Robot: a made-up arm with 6 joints.
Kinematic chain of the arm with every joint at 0, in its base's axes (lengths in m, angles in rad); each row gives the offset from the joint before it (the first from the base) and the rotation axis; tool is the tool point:
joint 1: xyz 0 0 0.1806 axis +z
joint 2: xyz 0 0 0 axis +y
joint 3: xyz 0 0 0.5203 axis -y
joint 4: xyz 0 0 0 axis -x
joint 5: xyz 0.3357 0 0 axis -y
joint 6: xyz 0 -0.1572 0 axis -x
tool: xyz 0 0 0
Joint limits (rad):
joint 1: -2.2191..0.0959
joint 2: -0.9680..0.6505
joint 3: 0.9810..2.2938
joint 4: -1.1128..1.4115
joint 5: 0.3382..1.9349
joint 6: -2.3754..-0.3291
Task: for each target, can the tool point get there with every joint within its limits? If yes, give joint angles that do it. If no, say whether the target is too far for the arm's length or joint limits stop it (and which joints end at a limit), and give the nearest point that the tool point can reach.
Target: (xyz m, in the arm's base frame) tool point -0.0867 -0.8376 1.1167
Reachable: no: too far | nearest point -0.0595 -0.5751 0.8551 | short by 0.372 m
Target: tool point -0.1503 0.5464 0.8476
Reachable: yes | joints -1.5383 -0.6445 1.4386 0.5691 1.0223 -1.1785
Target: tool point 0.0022 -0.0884 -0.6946
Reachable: no: joint limits stop it (at a limit: joint 1, joint 2, joint 3, joint 4) | nearest point -0.7375 -0.0960 0.2812 | short by 1.225 m
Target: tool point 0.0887 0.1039 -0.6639
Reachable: no: joint limits stop it (at a limit: joint 1, joint 2, joint 3, joint 4) | nearest point 0.4289 0.6075 0.2812 | short by 1.124 m
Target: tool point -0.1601 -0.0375 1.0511
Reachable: yes | joints -0.2744 -0.1610 1.1939 1.0408 0.9592 -0.5763
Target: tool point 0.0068 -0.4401 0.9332
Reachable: yes | joints -1.2055 0.4840 1.3930 0.2854 1.5814 -2.2124
